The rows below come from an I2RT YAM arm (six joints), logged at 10 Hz.
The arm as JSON. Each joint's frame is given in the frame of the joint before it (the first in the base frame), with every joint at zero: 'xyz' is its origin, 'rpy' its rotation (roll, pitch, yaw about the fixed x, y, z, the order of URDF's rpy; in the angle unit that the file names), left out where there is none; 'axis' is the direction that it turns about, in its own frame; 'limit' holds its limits. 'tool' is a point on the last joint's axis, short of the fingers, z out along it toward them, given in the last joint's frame.
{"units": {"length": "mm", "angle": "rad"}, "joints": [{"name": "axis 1", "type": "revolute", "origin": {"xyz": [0.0, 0.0, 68.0], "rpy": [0.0, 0.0, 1.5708]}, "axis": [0.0, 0.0, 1.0], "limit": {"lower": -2.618, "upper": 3.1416}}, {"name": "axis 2", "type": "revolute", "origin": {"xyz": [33.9, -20.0, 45.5], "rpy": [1.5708, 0.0, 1.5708]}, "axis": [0.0, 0.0, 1.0], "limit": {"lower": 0.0, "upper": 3.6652}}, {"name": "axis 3", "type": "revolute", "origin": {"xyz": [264.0, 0.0, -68.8], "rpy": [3.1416, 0.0, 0.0]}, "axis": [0.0, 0.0, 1.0], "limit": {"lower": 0.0, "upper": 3.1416}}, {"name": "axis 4", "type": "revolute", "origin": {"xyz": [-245.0, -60.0, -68.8], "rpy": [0.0, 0.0, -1.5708]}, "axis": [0.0, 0.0, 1.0], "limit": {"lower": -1.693, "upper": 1.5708}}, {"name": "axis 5", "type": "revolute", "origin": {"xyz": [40.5, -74.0, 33.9], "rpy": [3.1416, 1.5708, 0.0]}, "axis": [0.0, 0.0, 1.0], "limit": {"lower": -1.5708, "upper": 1.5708}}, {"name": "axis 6", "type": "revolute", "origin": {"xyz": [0.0, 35.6, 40.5], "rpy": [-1.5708, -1.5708, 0.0]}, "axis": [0.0, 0.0, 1.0], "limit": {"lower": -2.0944, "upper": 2.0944}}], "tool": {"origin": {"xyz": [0.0, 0.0, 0.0]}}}
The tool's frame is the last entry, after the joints.
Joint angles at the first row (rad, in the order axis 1, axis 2, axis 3, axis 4, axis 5, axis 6):
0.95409 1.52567 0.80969 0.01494 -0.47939 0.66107
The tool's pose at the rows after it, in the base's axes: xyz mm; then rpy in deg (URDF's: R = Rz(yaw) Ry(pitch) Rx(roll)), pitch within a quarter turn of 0, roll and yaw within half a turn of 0:
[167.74, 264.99, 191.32, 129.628, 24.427, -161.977]
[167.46, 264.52, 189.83, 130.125, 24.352, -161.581]
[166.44, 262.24, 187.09, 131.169, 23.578, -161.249]
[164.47, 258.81, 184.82, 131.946, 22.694, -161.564]
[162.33, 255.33, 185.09, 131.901, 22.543, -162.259]
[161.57, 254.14, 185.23, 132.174, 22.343, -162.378]
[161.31, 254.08, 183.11, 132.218, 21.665, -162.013]
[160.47, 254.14, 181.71, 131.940, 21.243, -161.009]
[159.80, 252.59, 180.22, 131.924, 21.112, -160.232]
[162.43, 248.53, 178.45, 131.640, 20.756, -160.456]
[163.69, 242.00, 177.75, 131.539, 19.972, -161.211]
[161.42, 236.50, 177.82, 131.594, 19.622, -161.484]
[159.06, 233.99, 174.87, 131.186, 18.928, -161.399]
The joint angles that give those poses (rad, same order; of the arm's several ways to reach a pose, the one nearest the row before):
0.95415 1.53217 0.81013 0.00892 -0.47859 0.65890
0.95412 1.53398 0.80847 0.00332 -0.47745 0.65168
0.95297 1.53233 0.80277 -0.01532 -0.47343 0.64742
0.95258 1.52316 0.79003 -0.02830 -0.46511 0.65459
0.95242 1.50578 0.77430 -0.02688 -0.45814 0.66530
0.95260 1.50026 0.77162 -0.03428 -0.45420 0.66728
0.95221 1.50581 0.77010 -0.03701 -0.46338 0.66750
0.95259 1.50937 0.76853 -0.03905 -0.48247 0.65901
0.95009 1.50778 0.76209 -0.04140 -0.49500 0.64732
0.93328 1.50557 0.75297 -0.03991 -0.51053 0.64131
0.91542 1.49024 0.73823 -0.04955 -0.52066 0.64417
0.90974 1.46750 0.71976 -0.05860 -0.52297 0.64578
0.90961 1.46171 0.70160 -0.04932 -0.53459 0.65231

